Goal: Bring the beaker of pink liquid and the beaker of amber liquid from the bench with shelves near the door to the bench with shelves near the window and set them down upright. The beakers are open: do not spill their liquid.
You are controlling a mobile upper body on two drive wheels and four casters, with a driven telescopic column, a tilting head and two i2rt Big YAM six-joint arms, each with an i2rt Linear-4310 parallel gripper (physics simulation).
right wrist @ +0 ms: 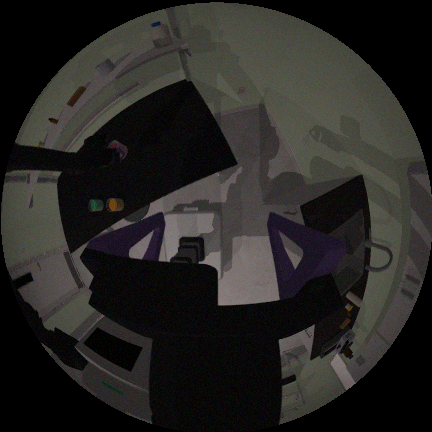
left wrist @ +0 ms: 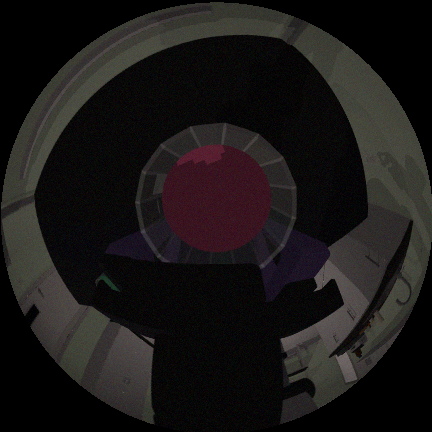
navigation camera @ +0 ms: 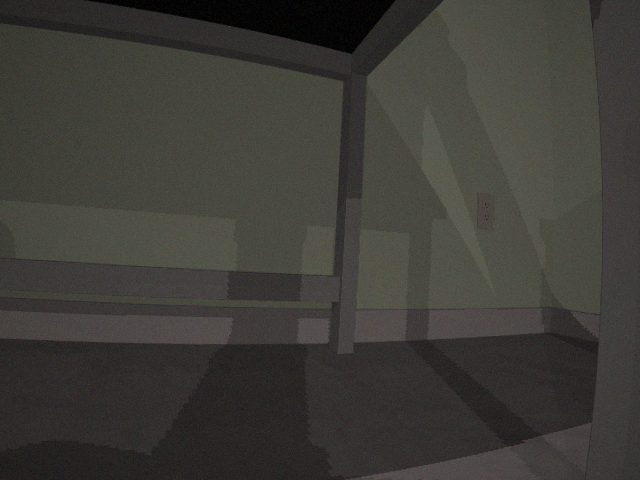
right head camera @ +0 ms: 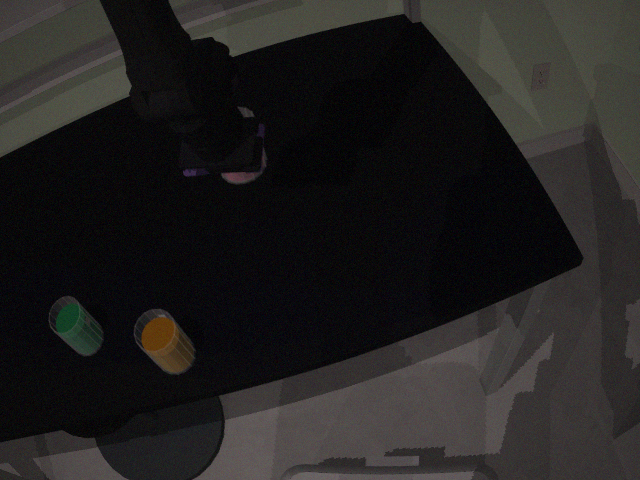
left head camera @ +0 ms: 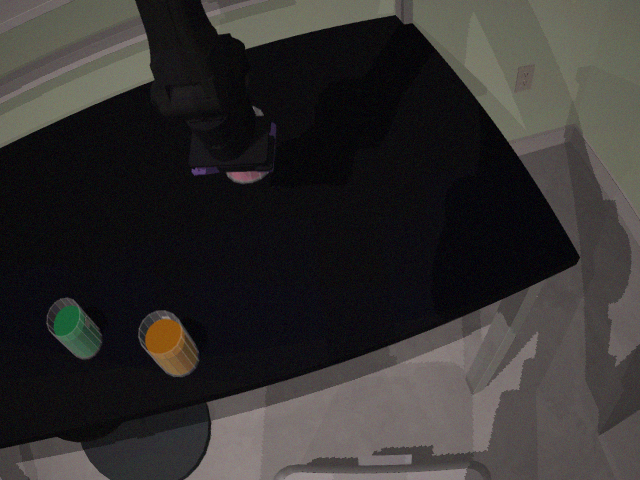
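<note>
The beaker of pink liquid (left head camera: 247,177) (right head camera: 240,177) (left wrist: 216,200) (right wrist: 120,150) is upright between the purple fingers of my left gripper (left head camera: 235,155) (left wrist: 216,217), which is shut on it. It appears to be held above the black bench (left head camera: 361,232) (right head camera: 351,232) (right wrist: 165,125); the gripper hides much of it in the head views. The beaker of amber liquid (left head camera: 172,351) (right head camera: 168,349) (right wrist: 115,204) stands upright near the bench's front edge, apart from the gripper. My right gripper (right wrist: 215,217) is open and empty, over the floor. The window does not show.
A beaker of green liquid (left head camera: 78,330) (right head camera: 79,330) (right wrist: 96,205) stands left of the amber one. A round dark stool (left head camera: 155,444) (right head camera: 170,444) is at the bench's front edge. A dark counter with a sink (right wrist: 345,260) is at the right wrist view's right. A bench leg (navigation camera: 347,289) stands ahead.
</note>
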